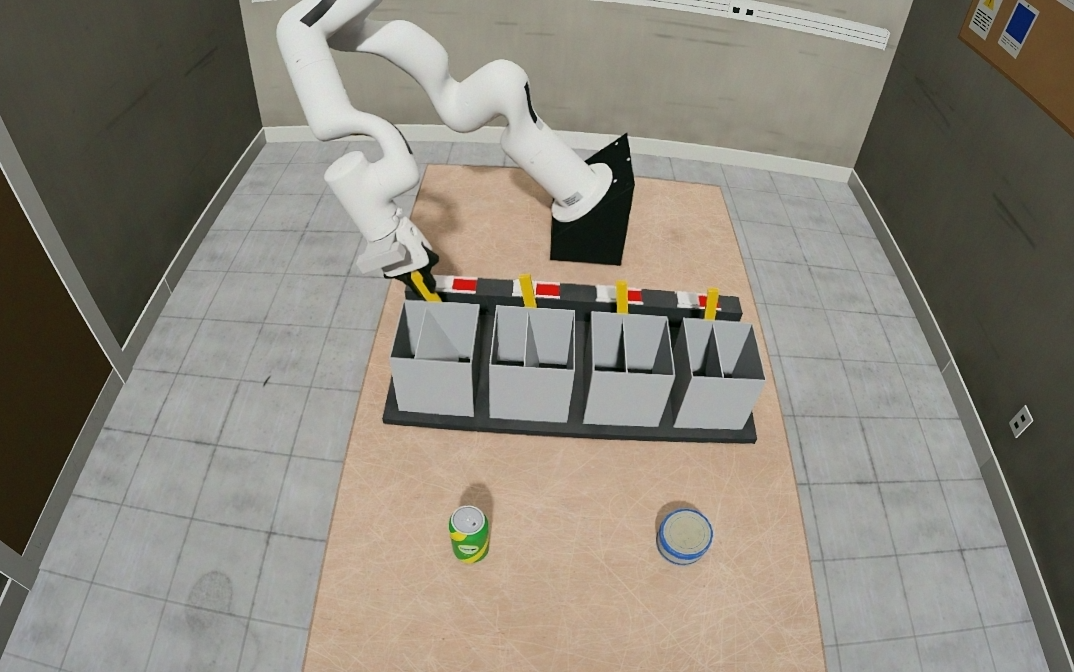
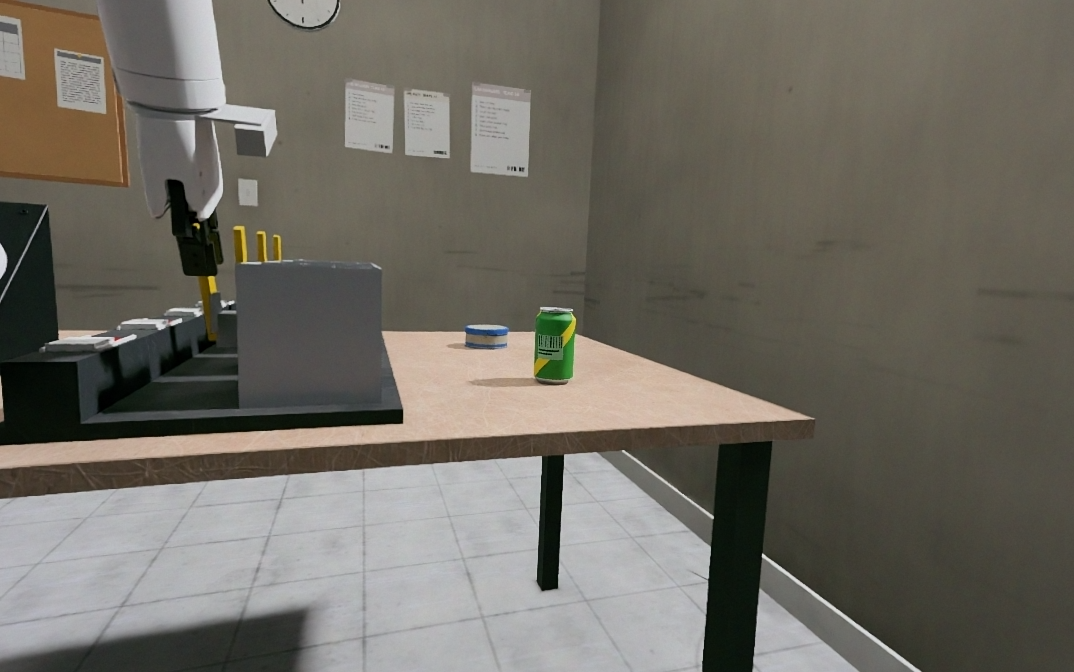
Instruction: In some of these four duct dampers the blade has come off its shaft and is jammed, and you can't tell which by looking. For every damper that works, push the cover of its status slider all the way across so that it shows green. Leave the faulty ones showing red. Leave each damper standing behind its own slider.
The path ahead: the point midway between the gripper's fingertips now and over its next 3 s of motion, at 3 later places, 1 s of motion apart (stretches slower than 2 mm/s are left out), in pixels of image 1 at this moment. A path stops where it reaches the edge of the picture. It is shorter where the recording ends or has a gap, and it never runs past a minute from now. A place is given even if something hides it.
The gripper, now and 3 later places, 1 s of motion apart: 427, 291; 421, 293; 408, 283; 398, 272
